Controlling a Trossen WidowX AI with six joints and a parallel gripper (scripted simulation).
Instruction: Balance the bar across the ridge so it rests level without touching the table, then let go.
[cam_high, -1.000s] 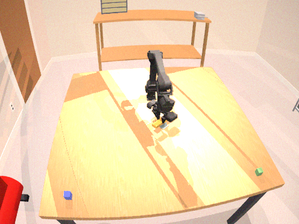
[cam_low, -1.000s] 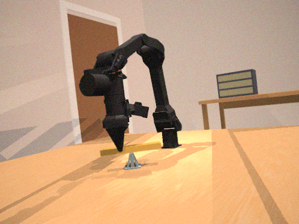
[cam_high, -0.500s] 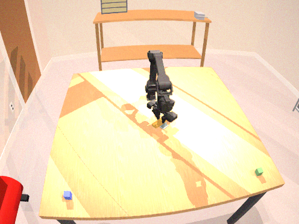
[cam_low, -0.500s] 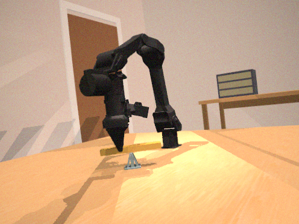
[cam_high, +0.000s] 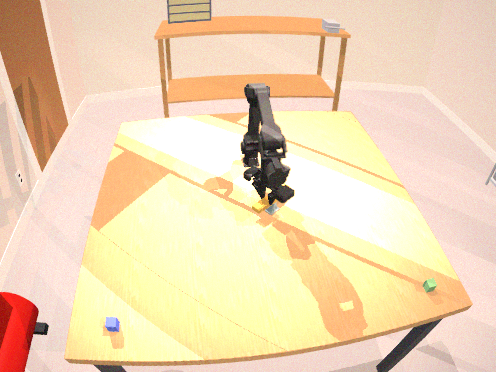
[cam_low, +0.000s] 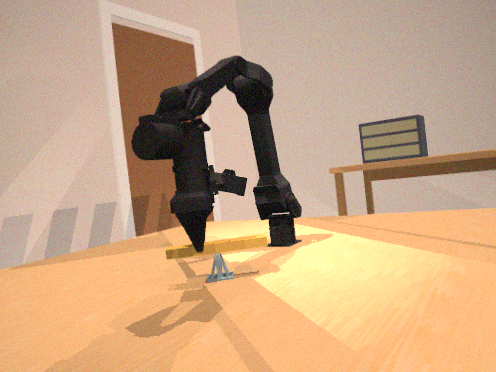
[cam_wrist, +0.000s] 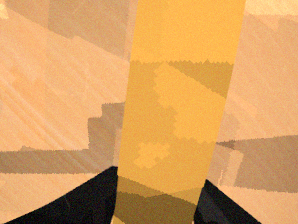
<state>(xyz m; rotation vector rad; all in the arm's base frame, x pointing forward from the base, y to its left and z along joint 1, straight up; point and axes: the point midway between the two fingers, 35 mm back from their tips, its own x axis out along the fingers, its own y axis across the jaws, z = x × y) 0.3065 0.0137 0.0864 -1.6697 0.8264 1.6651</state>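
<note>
Right now the yellow bar is 2 cm behind my gripper tip and 2 cm to the left of it. Also, from my gripper tip: green cube 43 cm ahead, 49 cm to the left, 4 cm below; blue cube 43 cm ahead, 51 cm to the right, 4 cm below.
</note>
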